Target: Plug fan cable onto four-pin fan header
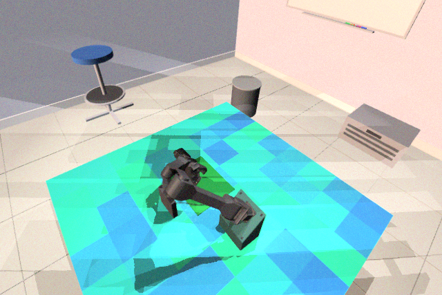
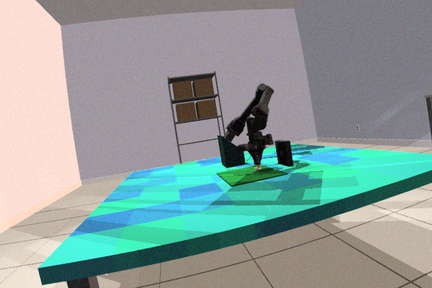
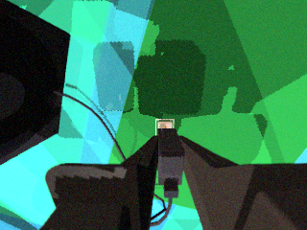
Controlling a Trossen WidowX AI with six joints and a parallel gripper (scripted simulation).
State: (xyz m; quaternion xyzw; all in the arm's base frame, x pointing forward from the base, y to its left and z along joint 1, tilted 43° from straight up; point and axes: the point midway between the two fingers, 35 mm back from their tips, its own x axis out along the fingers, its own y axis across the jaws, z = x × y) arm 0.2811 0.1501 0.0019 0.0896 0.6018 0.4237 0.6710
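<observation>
My gripper tip is now 40 mm above the white four-pin header and 10 mm past it. The rest, counted from my gripper tip: black fan 130 mm to the left, 20 mm behind, 20 mm above; then dark fan plug 10 mm behind, 10 mm above; then green board 60 mm to the right, 50 mm below, 40 mm ahead.
</observation>
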